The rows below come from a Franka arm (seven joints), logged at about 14 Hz.
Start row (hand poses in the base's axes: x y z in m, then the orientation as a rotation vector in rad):
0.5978 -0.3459 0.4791 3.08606 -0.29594 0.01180
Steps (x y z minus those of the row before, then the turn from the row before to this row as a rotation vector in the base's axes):
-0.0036 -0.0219 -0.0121 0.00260 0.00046 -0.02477
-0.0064 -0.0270 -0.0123 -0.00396 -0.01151 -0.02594
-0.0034 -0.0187 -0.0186 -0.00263 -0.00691 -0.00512
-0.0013 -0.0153 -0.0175 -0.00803 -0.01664 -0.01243
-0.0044 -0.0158 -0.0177 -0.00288 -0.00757 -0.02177
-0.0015 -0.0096 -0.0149 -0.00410 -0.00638 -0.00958
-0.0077 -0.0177 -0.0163 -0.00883 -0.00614 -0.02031
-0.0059 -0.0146 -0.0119 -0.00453 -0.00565 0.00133
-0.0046 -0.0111 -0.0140 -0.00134 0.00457 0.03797
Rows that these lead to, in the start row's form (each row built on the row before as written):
0.5942 -0.3678 0.4670 3.08460 -0.33439 0.00992
0.5878 -0.3948 0.4547 3.07710 -0.37436 0.02753
0.5844 -0.4135 0.4361 3.07418 -0.38220 0.03847
0.5831 -0.4288 0.4186 3.06523 -0.40093 0.06504
0.5787 -0.4446 0.4009 3.05809 -0.43415 0.07633
0.5772 -0.4542 0.3860 3.05232 -0.44842 0.08650
0.5695 -0.4719 0.3697 3.03900 -0.47802 0.09673
0.5636 -0.4865 0.3578 3.03547 -0.47553 0.10635
0.5590 -0.4976 0.3438 3.04345 -0.41742 0.10165

